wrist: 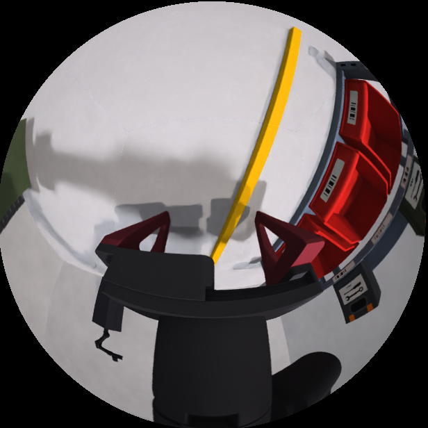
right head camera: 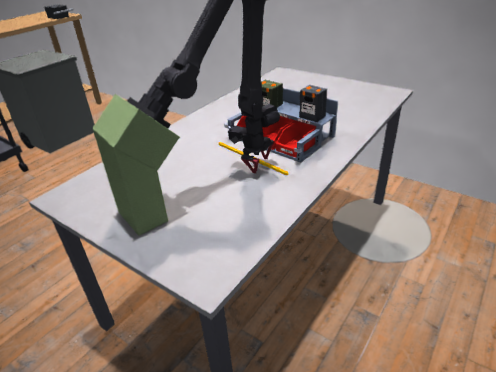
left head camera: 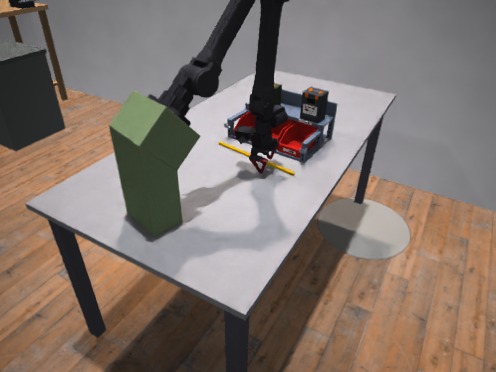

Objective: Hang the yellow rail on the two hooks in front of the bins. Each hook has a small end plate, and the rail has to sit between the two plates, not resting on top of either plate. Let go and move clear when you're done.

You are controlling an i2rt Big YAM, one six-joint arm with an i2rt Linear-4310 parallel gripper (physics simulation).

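Pixels of known places: gripper, fingertip midpoint: (right head camera: 260, 165) (left head camera: 265, 165); arm's base at its link origin: (right head camera: 147, 115) (left head camera: 167, 113).
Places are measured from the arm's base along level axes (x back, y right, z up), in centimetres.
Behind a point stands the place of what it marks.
Observation:
The yellow rail (left head camera: 282, 169) @(x -32.3, y 28.3, z -32.5 cm) (right head camera: 277, 169) @(x -32.3, y 28.7, z -32.5 cm) (wrist: 272, 120) lies on the table in front of the red bins (left head camera: 300, 139) @(x -58.3, y 30.3, z -32.3 cm) (right head camera: 299, 132) @(x -61.3, y 28.7, z -31.0 cm) (wrist: 345, 185), roughly along their row. My gripper (left head camera: 265, 165) @(x -32.8, y 21.4, z -32.5 cm) (right head camera: 260, 165) @(x -32.8, y 21.4, z -32.5 cm) (wrist: 212, 215) is open and empty, pointing down a little above the table. Its red fingers stand apart near the rail's middle. In the wrist view the rail runs between the fingers, nearer the right one, and its near part is hidden behind the gripper body. The two hooks and their end plates are too small or hidden to make out clearly.
A blue-grey rack (left head camera: 314, 142) @(x -55.1, y 36.8, z -31.0 cm) (right head camera: 311, 141) @(x -53.1, y 36.1, z -30.0 cm) holds the bins. A dark box (left head camera: 314, 106) @(x -57.1, y 34.7, z -15.8 cm) (right head camera: 313, 103) @(x -57.0, y 35.2, z -15.2 cm) (wrist: 357, 295) and a green box (right head camera: 272, 95) @(x -63.5, y 15.7, z -16.4 cm) (wrist: 416, 195) stand on its shelf. A tall green block (left head camera: 150, 185) @(x 15.2, y 0.9, z -14.8 cm) (right head camera: 134, 185) @(x 14.0, y 1.6, z -15.4 cm) (wrist: 12, 160) stands under the arm's base.

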